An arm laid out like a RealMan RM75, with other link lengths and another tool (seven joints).
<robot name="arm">
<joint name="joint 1" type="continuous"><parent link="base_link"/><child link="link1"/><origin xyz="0 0 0.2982"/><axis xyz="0 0 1"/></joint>
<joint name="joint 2" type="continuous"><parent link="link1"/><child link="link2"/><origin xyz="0 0 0"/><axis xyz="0 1 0"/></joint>
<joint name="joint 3" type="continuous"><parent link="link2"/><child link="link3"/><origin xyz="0 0 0.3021"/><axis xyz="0 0 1"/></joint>
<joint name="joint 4" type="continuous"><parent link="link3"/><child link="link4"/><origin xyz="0 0 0"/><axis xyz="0 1 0"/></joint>
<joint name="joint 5" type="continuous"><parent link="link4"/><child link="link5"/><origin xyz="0 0 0.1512"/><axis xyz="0 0 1"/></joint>
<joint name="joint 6" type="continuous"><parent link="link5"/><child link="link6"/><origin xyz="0 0 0"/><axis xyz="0 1 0"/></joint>
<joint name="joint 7" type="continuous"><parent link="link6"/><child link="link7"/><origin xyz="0 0 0.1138"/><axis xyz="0 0 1"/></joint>
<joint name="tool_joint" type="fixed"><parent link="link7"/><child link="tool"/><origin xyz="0.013 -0.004 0.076" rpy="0 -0.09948 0.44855"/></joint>
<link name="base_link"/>
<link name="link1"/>
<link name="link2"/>
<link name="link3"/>
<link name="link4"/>
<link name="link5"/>
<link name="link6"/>
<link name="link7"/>
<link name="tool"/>
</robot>
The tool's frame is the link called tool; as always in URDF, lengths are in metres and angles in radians. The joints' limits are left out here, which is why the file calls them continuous.
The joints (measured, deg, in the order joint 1, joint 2, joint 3, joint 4, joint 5, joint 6, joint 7), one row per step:
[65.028, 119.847, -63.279, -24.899, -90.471, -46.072, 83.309]
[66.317, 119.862, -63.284, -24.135, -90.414, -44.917, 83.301]
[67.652, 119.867, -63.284, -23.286, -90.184, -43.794, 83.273]
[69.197, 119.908, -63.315, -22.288, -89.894, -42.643, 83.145]
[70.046, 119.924, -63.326, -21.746, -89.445, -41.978, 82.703]
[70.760, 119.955, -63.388, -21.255, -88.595, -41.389, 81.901]
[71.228, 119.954, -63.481, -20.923, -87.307, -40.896, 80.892]
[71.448, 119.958, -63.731, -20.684, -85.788, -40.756, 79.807]
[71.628, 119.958, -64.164, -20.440, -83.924, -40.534, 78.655]
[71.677, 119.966, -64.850, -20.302, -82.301, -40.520, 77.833]
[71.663, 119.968, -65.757, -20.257, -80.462, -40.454, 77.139]
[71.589, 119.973, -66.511, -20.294, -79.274, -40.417, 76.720]
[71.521, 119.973, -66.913, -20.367, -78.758, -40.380, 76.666]
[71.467, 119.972, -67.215, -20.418, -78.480, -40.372, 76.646]
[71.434, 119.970, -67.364, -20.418, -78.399, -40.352, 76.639]
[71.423, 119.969, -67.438, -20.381, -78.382, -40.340, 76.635]
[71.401, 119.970, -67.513, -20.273, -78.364, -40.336, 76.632]
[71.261, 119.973, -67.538, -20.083, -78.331, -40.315, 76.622]
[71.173, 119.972, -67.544, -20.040, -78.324, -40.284, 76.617]
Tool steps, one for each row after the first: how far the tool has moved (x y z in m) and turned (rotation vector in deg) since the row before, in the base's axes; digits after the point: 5 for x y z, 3 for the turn. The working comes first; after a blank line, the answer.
Tool pose at each row, in the base's axes (x y z in m, rotation vector in deg; the steps are taken from these numbers as rounded here):
[0.05134, 0.48119, -0.04503, -138.941, 49.644, 54.118]
[0.04511, 0.48444, -0.04582, -138.665, 49.156, 53.802]
[0.03844, 0.48753, -0.04659, -138.367, 48.793, 53.636]
[0.03046, 0.49029, -0.04799, -138.235, 48.281, 53.438]
[0.02556, 0.49202, -0.04829, -138.093, 47.710, 53.522]
[0.02078, 0.49353, -0.04832, -137.903, 47.033, 53.879]
[0.01664, 0.49514, -0.04735, -137.490, 46.463, 54.640]
[0.01345, 0.49565, -0.04666, -137.283, 46.026, 55.548]
[0.01034, 0.49627, -0.04584, -136.944, 45.691, 56.573]
[0.00818, 0.49583, -0.04587, -136.937, 45.461, 57.317]
[0.00608, 0.49537, -0.04578, -136.853, 45.381, 58.153]
[0.00510, 0.49480, -0.04597, -136.887, 45.261, 58.577]
[0.00482, 0.49451, -0.04604, -136.885, 45.304, 58.758]
[0.00480, 0.49419, -0.04626, -136.951, 45.288, 58.790]
[0.00508, 0.49405, -0.04647, -136.992, 45.279, 58.718]
[0.00539, 0.49395, -0.04670, -137.027, 45.292, 58.629]
[0.00609, 0.49377, -0.04713, -137.066, 45.401, 58.484]
[0.00814, 0.49364, -0.04765, -136.970, 45.774, 58.278]
[0.00914, 0.49368, -0.04773, -136.888, 45.918, 58.197]

[-0.00623, 0.00325, -0.00079, 0.471, -0.336, 0.047]
[-0.00667, 0.00309, -0.00077, 0.423, -0.201, 0.008]
[-0.00798, 0.00276, -0.00140, 0.359, -0.259, 0.160]
[-0.00490, 0.00173, -0.00030, 0.383, -0.071, 0.259]
[-0.00478, 0.00151, -0.00003, 0.459, 0.101, 0.363]
[-0.00414, 0.00161, 0.00097, 0.570, 0.420, 0.306]
[-0.00319, 0.00051, 0.00069, 0.326, 0.553, 0.373]
[-0.00311, 0.00062, 0.00082, 0.373, 0.666, 0.289]
[-0.00216, -0.00044, -0.00003, 0.066, 0.478, 0.319]
[-0.00210, -0.00046, 0.00009, 0.047, 0.581, 0.228]
[-0.00098, -0.00057, -0.00019, -0.001, 0.273, 0.195]
[-0.00028, -0.00029, -0.00007, -0.033, 0.139, 0.026]
[-0.00002, -0.00032, -0.00022, -0.048, 0.016, 0.049]
[0.00028, -0.00014, -0.00021, -0.023, -0.055, 0.005]
[0.00031, -0.00010, -0.00023, -0.028, -0.062, -0.014]
[0.00070, -0.00018, -0.00043, -0.073, -0.081, -0.078]
[0.00205, -0.00013, -0.00052, -0.087, -0.059, -0.298]
[0.00100, 0.00004, -0.00008, 0.003, -0.022, -0.137]

